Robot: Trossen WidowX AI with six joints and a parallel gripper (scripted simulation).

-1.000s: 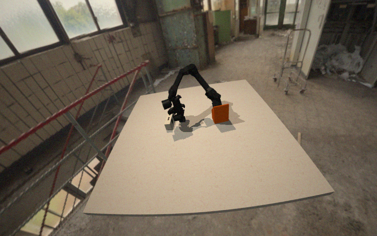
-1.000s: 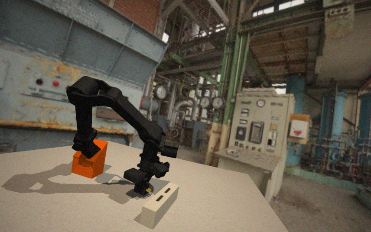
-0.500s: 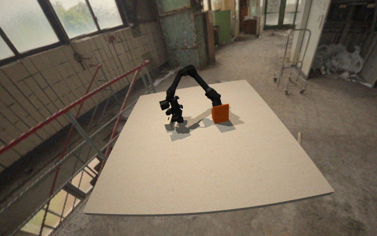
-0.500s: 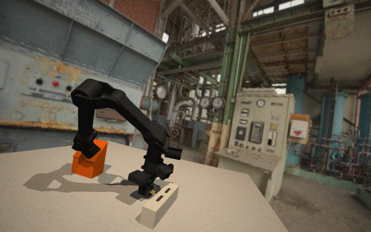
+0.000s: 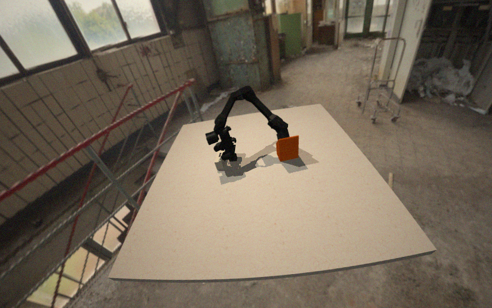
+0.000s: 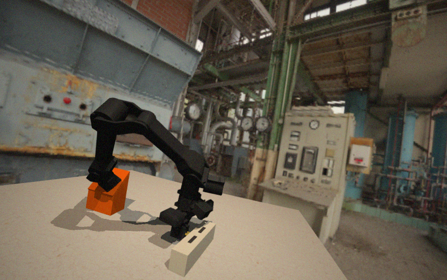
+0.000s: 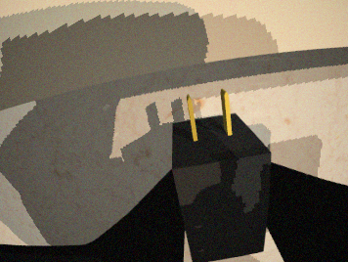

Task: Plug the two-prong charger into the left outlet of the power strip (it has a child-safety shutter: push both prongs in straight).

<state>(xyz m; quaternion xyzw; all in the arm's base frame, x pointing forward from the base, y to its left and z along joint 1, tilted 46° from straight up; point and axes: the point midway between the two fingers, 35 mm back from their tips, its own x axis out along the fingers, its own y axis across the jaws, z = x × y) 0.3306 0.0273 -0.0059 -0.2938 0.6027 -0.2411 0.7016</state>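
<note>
Right now the two-prong charger is 2 cm ahead of my gripper tip and 1 cm above it.
</note>
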